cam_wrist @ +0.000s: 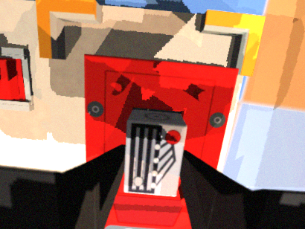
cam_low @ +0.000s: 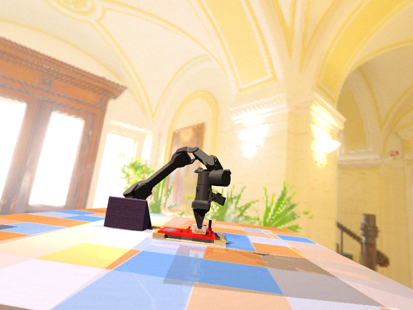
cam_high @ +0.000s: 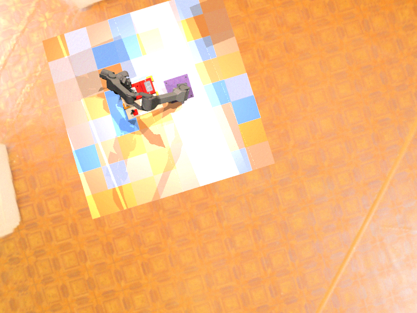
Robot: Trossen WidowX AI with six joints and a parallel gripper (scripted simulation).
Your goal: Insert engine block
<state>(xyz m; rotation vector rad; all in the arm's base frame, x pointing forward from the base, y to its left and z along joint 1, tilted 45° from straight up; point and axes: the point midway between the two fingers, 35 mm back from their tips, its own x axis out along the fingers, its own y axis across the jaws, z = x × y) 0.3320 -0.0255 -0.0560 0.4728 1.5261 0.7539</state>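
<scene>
My gripper tip is 30 mm to the right of the beige base plate, 30 mm past it and 30 mm above it. The rest, counted from my gripper tip: grey engine block 10 mm below.
</scene>
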